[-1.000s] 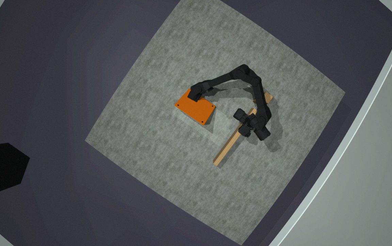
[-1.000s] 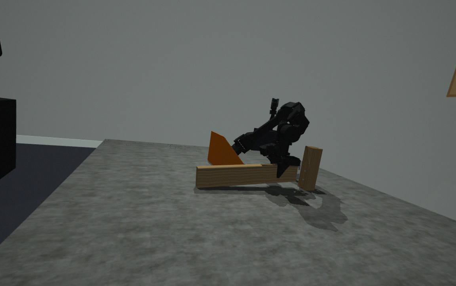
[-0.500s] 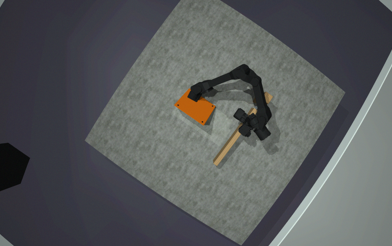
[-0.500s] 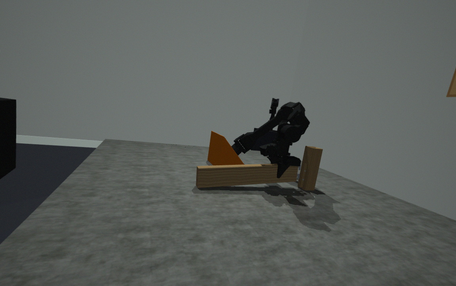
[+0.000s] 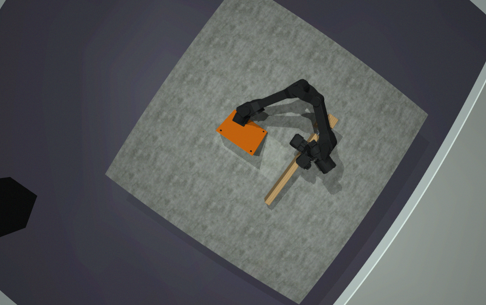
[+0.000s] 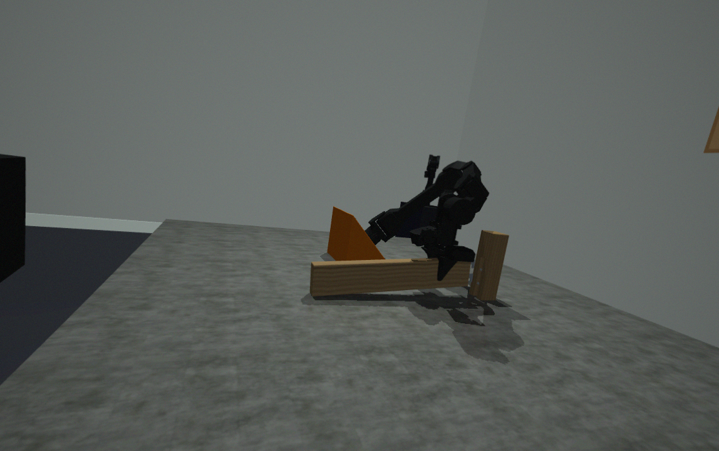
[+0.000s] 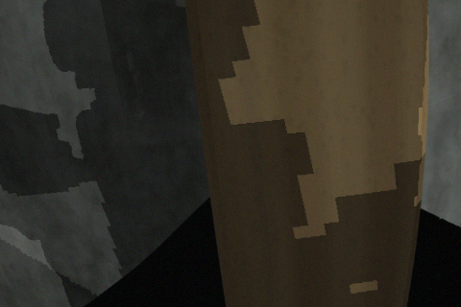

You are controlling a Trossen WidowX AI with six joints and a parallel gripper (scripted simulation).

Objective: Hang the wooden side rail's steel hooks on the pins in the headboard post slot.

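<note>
The headboard post lies 20 mm ahead of my gripper tip, 160 mm to the left of it and 40 mm above it.
</note>
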